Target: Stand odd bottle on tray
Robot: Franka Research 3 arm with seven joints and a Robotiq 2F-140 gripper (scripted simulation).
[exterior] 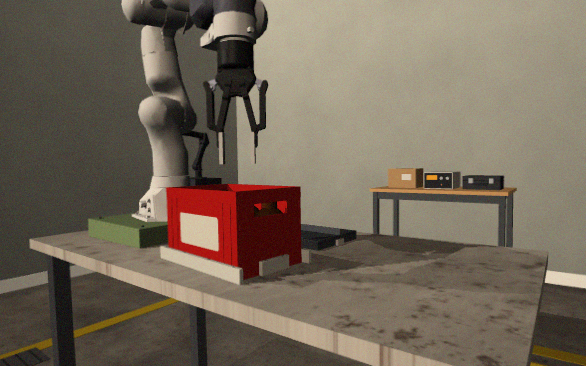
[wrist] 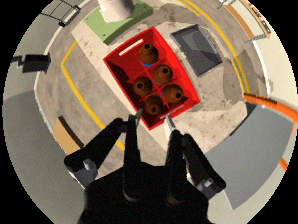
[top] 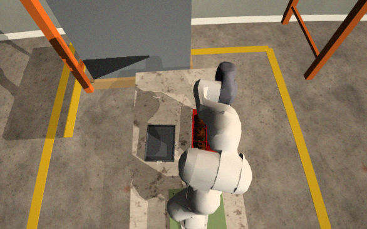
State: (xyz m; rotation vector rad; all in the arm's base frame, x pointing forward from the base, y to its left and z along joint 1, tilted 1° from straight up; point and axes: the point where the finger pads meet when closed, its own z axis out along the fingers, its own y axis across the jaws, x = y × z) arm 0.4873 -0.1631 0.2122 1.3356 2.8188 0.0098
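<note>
My gripper is now 17 cm above the brown bottle, 8 cm past it and 1 cm to the right of it. Also, from my hand: dark tray: 35 cm to the left, 25 cm below, 9 cm behind; then red crate: 17 cm below, 8 cm behind, 5 cm to the left.
</note>
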